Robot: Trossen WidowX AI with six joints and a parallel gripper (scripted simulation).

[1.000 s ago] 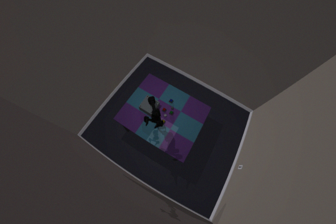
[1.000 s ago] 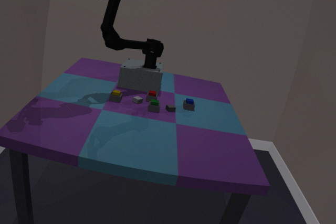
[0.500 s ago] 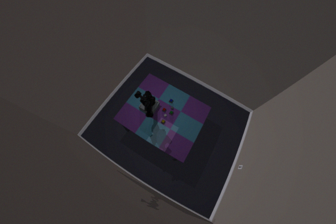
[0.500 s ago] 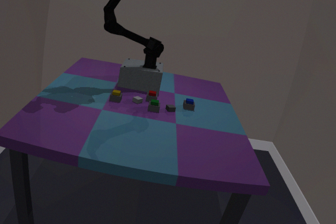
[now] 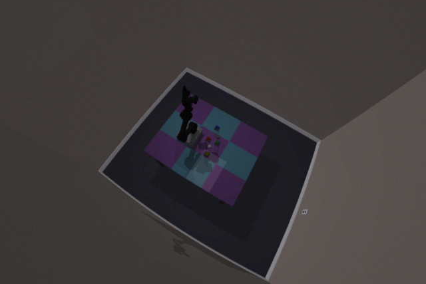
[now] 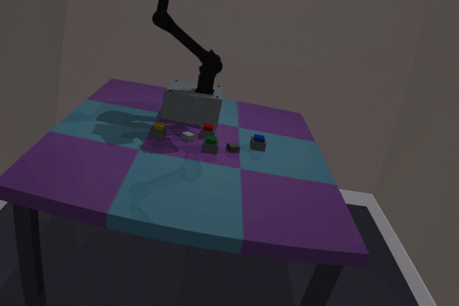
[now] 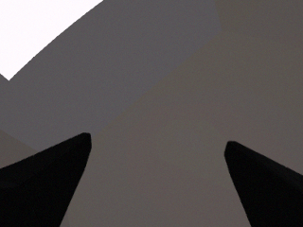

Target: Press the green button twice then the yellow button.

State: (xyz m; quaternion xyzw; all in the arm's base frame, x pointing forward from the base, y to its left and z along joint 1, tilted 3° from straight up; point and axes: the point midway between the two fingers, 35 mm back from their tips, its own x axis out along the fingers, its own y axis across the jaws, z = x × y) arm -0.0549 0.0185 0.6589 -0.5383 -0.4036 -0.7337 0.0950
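Now: the green button 35 cm ahead of my gripper tip, 8 cm to the left of it and 76 cm below it. Also, from my gripper tip: yellow button 33 cm ahead, 9 cm to the right, 76 cm below; red button 24 cm ahead, 6 cm to the left, 76 cm below; blue button 24 cm ahead, 23 cm to the left, 76 cm below.
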